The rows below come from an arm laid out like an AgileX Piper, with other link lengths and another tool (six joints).
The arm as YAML. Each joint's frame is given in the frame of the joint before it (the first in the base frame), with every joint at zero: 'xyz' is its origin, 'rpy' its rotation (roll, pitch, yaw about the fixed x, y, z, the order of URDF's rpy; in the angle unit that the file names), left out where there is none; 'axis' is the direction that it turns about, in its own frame. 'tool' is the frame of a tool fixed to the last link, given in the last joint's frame.
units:
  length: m
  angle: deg
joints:
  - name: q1
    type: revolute
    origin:
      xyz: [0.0, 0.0, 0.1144]
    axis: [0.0, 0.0, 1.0]
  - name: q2
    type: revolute
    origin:
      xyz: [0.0, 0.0, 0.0]
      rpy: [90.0, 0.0, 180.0]
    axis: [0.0, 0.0, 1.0]
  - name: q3
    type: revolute
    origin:
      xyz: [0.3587, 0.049, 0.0]
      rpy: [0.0, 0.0, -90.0]
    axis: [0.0, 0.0, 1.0]
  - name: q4
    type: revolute
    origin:
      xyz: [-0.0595, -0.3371, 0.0]
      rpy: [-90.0, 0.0, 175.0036]
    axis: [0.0, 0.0, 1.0]
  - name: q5
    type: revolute
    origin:
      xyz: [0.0, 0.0, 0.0]
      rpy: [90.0, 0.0, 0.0]
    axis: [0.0, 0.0, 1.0]
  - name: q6
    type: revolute
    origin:
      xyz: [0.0, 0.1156, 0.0]
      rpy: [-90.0, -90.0, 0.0]
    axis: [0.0, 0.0, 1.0]
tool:
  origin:
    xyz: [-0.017, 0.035, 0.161]
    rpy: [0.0, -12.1, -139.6]
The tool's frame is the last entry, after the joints.
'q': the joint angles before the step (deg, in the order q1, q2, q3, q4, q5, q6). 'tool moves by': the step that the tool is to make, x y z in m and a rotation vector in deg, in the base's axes. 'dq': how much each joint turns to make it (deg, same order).
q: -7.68, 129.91, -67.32, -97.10, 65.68, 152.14
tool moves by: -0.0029, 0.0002, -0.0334, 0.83, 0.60, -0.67
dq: 0.00, 3.82, -0.76, -0.12, 0.00, 2.61
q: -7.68, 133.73, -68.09, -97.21, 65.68, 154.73
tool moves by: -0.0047, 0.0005, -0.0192, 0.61, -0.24, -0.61
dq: 0.00, 2.00, -0.05, -0.12, 0.00, 2.33
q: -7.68, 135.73, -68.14, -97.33, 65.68, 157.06
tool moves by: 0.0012, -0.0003, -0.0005, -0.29, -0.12, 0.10
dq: 0.00, 0.31, -0.20, -0.32, 0.23, 0.26
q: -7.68, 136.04, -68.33, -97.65, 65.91, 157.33
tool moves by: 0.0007, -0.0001, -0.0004, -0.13, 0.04, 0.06
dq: 0.01, 0.17, -0.13, -0.11, 0.10, 0.00
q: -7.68, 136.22, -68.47, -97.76, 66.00, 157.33
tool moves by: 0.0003, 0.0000, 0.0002, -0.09, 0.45, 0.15
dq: 0.00, 0.00, 0.00, -0.01, 0.01, -0.48
